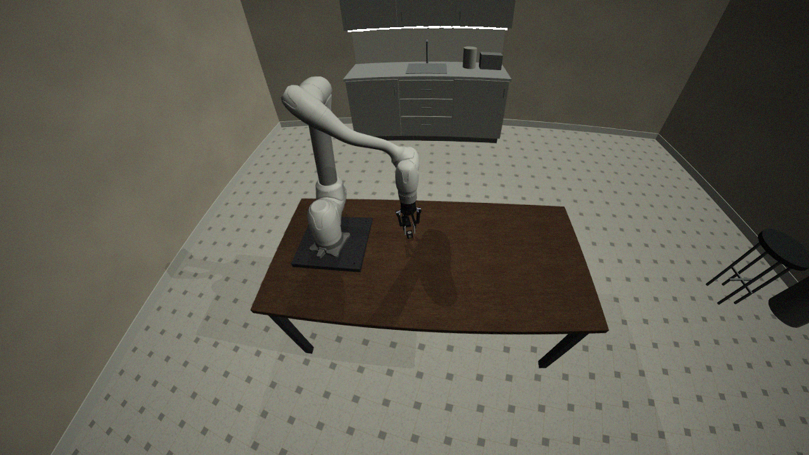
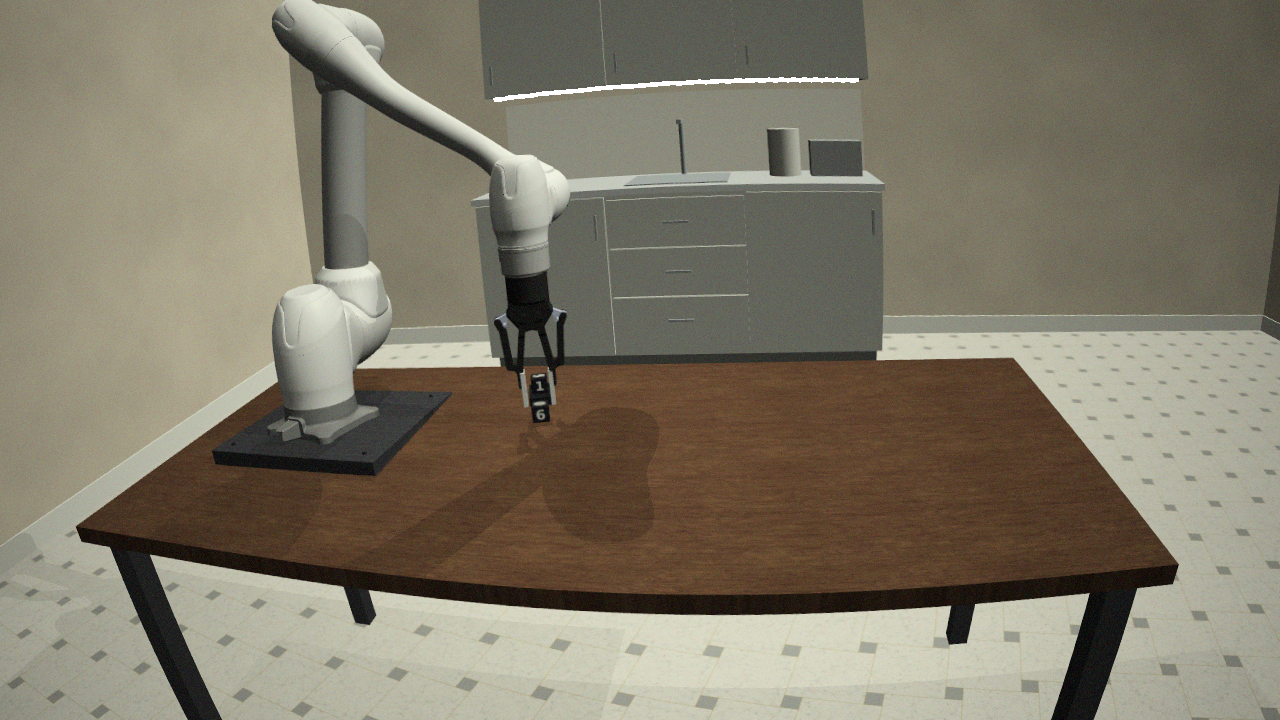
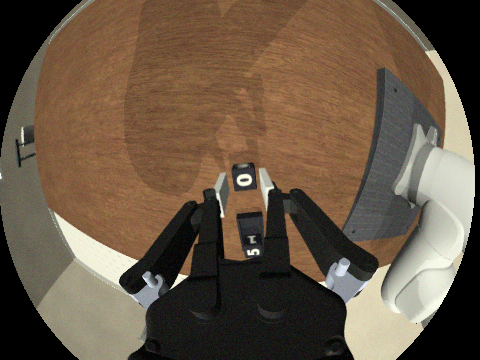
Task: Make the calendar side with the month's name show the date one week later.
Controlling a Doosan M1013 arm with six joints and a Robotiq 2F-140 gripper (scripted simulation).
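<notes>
The dark tray is 50 mm behind my hand, 100 mm to the left of it and 50 mm below it.
</notes>
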